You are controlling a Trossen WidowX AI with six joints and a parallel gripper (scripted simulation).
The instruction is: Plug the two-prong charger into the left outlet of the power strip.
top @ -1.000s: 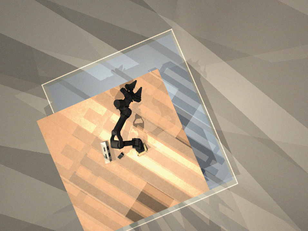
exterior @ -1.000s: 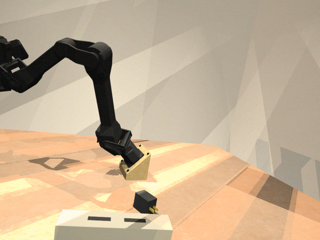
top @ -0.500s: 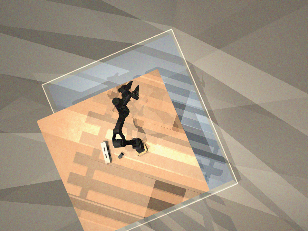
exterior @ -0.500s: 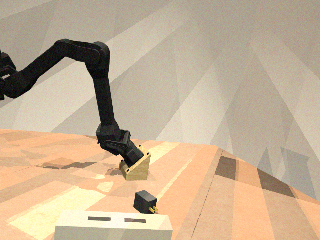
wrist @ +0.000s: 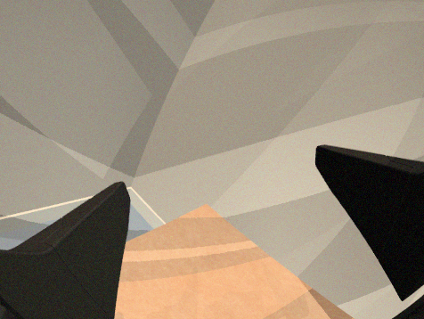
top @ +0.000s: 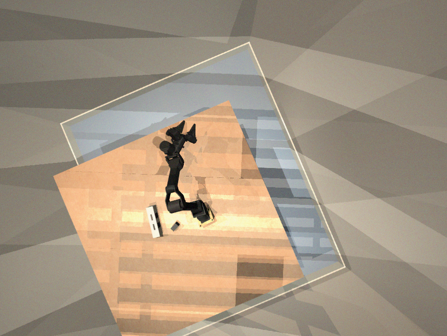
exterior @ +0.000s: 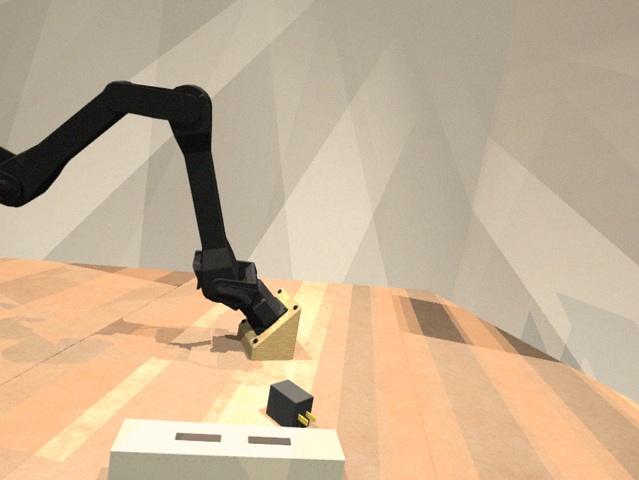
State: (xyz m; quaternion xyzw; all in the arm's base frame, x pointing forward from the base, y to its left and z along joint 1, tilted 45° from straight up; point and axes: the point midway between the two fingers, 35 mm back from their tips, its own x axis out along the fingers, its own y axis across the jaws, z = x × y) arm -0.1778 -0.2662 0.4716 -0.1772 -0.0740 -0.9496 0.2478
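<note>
Now: the two-prong charger 52 cm to the left of my gripper tip, 43 cm ahead of it and 18 cm below it.
</note>
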